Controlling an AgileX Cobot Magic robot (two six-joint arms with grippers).
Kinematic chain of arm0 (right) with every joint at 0, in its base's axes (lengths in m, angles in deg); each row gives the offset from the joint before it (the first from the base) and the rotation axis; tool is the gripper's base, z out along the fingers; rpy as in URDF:
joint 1: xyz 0 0 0.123 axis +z
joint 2: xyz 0 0 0 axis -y
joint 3: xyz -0.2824 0 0.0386 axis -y
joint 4: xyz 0.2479 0 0.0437 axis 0.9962 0 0.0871
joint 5: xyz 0 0 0 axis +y
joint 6: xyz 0.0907 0 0.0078 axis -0.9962 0 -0.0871
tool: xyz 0 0 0 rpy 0 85 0
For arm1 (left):
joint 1: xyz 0 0 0.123 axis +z
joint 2: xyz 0 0 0 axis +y
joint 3: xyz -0.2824 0 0.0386 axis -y
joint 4: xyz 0.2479 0 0.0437 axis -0.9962 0 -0.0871
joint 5: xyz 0 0 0 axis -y
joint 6: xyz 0.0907 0 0.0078 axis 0.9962 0 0.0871
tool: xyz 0 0 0 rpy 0 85 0
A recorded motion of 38 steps. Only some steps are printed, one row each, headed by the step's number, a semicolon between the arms.
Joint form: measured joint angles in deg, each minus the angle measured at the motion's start. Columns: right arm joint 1, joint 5, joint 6, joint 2, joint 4, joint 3; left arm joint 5, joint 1, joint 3, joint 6, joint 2, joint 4.
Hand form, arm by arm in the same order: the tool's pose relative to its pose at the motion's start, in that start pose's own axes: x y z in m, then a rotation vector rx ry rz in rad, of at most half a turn. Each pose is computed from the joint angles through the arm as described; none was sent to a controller.
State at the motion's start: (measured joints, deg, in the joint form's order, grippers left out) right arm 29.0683 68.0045 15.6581 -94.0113 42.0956 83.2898; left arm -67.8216 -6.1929 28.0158 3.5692 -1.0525 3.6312
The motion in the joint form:
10: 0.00 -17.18 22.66 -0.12 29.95 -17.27; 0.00 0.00 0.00 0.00 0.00 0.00
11: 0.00 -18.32 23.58 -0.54 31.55 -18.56; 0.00 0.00 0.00 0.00 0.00 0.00
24: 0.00 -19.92 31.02 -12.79 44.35 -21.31; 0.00 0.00 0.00 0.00 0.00 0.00
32: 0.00 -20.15 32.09 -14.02 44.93 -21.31; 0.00 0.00 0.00 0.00 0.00 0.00
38: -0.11 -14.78 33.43 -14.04 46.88 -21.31; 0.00 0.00 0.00 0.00 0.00 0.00
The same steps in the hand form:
10: 0.0145 -0.0235 0.0456 -0.2222 -0.2516 0.0937; 0.0000 0.0000 0.0000 0.0000 0.0000 0.0000
11: 0.0167 -0.0284 0.0508 -0.2204 -0.2594 0.1190; 0.0000 0.0000 0.0000 0.0000 0.0000 0.0000
24: 0.0198 -0.0785 0.1152 -0.2583 -0.2218 0.3248; 0.0000 0.0000 0.0000 0.0000 0.0000 0.0000
32: 0.0205 -0.0835 0.1212 -0.2527 -0.2171 0.3291; 0.0000 0.0000 0.0000 0.0000 0.0000 0.0000
38: 0.0217 -0.0757 0.1190 -0.3449 -0.1912 0.3139; 0.0000 0.0000 0.0000 0.0000 0.0000 0.0000

